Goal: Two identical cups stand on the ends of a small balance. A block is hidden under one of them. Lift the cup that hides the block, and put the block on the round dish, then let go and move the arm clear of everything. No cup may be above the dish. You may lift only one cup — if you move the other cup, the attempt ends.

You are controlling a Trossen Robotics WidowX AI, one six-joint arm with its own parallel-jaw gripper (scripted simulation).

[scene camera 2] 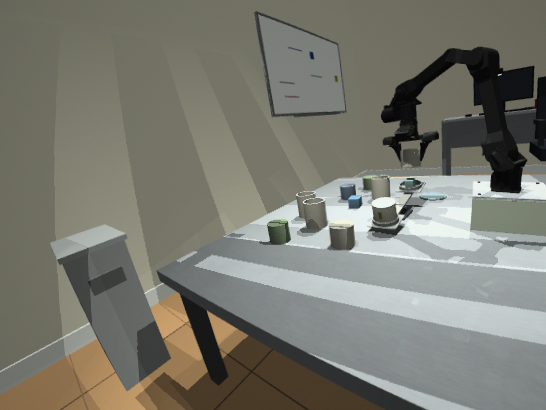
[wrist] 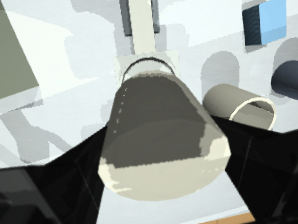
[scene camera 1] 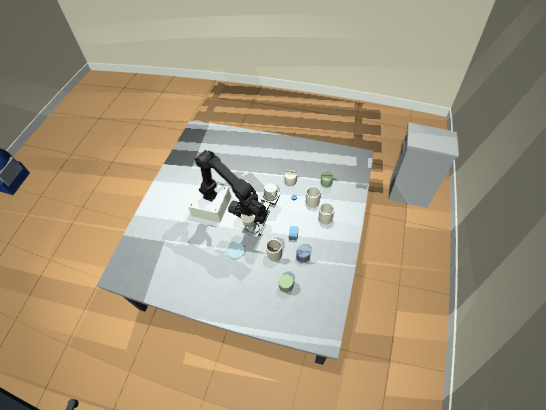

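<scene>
Here is my gripper (scene camera 2: 410,161), and I can see it from the wrist view as well, where the same gripper (wrist: 155,124) appears.
</scene>
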